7 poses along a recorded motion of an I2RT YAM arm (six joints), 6.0 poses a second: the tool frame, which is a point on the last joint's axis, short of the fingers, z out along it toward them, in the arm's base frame.
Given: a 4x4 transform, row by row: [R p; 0 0 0 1], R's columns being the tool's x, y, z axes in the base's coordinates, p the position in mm. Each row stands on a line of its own.
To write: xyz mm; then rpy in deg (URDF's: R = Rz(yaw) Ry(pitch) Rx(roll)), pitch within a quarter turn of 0, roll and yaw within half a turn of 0. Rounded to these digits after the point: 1 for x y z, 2 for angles.
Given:
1:
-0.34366, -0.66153, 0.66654, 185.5
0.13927, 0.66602, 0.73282, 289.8
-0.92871, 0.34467, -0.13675, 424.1
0, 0, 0, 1
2:
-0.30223, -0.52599, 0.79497, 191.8
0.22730, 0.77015, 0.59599, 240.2
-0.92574, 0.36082, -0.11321, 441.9
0, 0, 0, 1
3:
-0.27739, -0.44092, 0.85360, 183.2
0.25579, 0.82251, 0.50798, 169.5
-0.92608, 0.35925, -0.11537, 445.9
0, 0, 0, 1
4:
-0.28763, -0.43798, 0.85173, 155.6
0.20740, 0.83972, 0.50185, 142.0
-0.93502, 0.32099, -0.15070, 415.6
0, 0, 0, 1
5:
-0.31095, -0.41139, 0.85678, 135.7
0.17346, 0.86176, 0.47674, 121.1
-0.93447, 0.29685, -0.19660, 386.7
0, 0, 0, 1
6:
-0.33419, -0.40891, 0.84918, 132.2
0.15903, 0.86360, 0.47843, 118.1
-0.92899, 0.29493, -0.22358, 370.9
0, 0, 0, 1
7:
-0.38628, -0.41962, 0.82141, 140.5
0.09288, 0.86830, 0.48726, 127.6
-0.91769, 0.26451, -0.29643, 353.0
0, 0, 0, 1
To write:
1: 185.5, 289.8, 424.1, 111.64, 68.23, 157.94
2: 191.8, 240.2, 441.9, 107.42, 67.78, 143.05
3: 183.2, 169.5, 445.9, 107.80, 67.83, 137.32
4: 155.6, 142.0, 415.6, 115.15, 69.23, 144.21
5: 135.7, 121.1, 386.7, 123.52, 69.14, 150.85
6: 132.2, 118.1, 370.9, 127.16, 68.28, 154.55
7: 140.5, 127.6, 353.0, 138.26, 66.59, 166.48
